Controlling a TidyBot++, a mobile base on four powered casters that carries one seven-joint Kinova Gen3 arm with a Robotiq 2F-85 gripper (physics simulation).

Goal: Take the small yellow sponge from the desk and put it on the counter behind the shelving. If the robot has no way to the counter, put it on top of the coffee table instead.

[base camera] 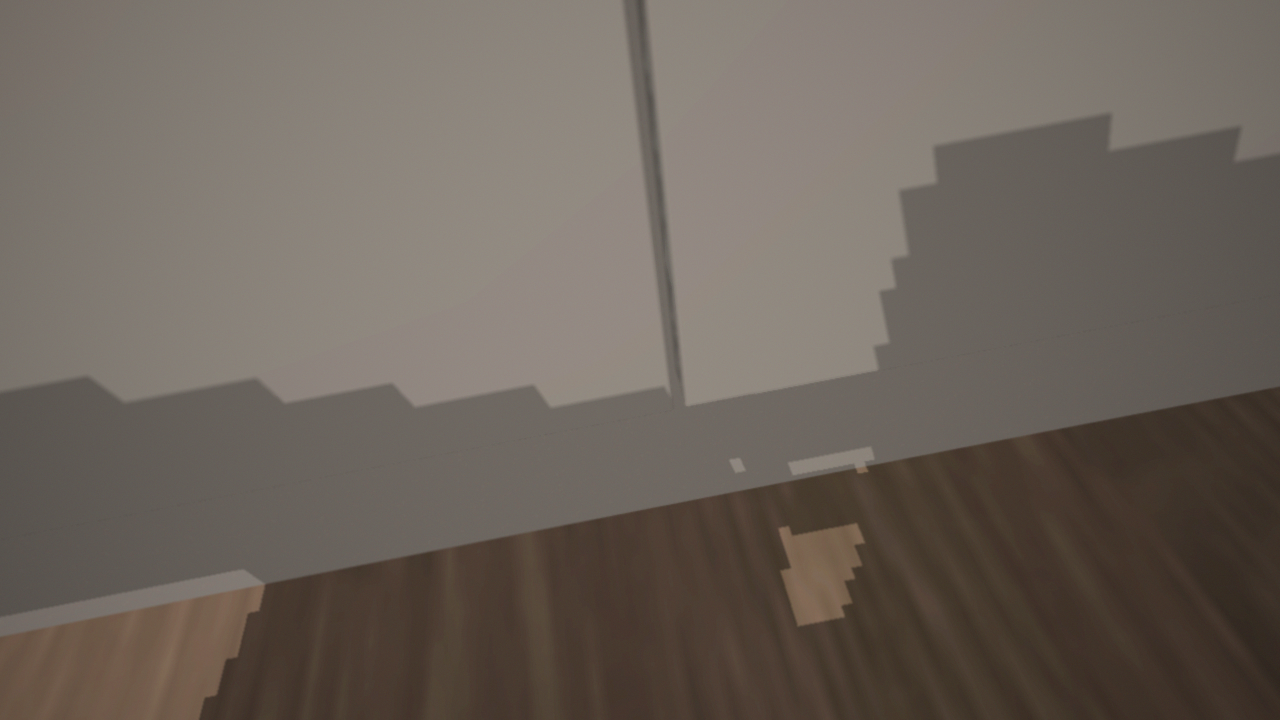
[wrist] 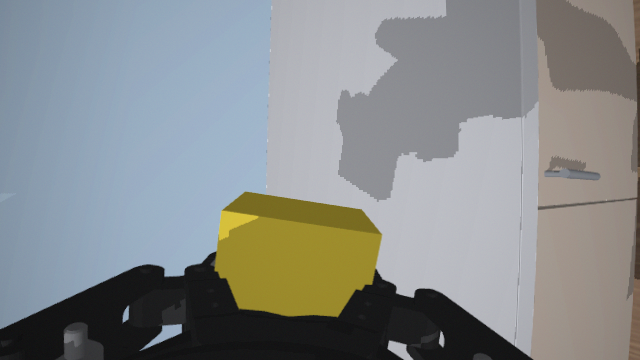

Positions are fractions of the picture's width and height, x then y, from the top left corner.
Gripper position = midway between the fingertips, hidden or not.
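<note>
A beige counter (base camera: 0.23,0.41), (wrist: 0.76,0.42) is here for me in the base camera and in the wrist view. I can see a yellow sponge (wrist: 0.46,0.72) as well, though in the base camera view the sponge is out of frame. And there is my gripper (wrist: 0.46,0.74).
</note>
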